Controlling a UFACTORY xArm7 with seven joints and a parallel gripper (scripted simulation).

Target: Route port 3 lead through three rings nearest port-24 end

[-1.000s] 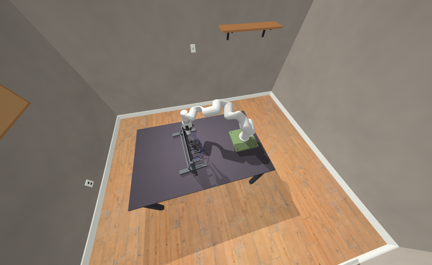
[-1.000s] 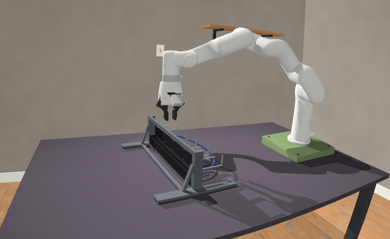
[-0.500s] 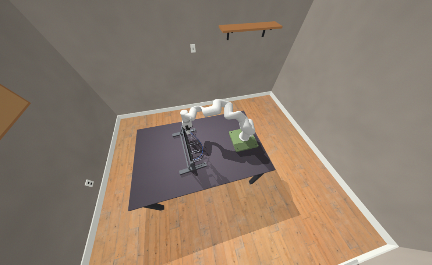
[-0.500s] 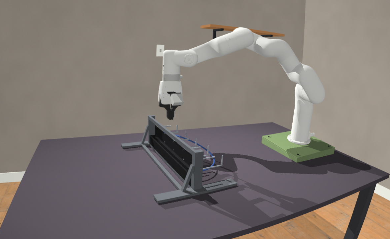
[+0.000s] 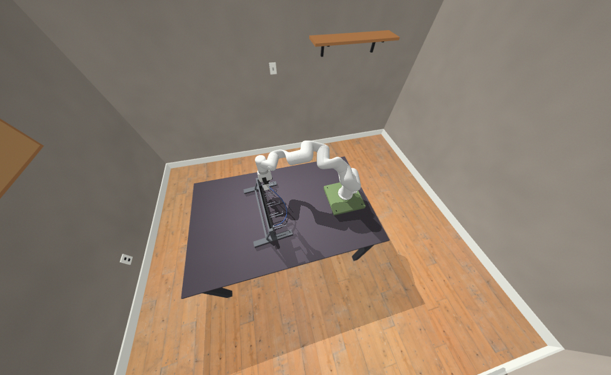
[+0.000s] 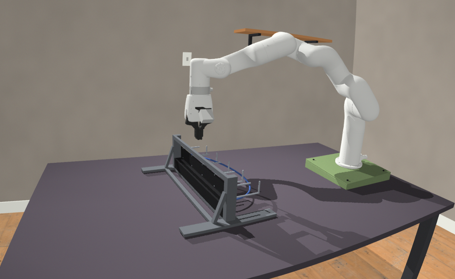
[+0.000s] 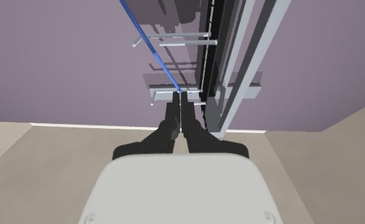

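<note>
My hand is 3 cm short of the grey rack, 16 cm to the right of it and 10 cm above it.
</note>
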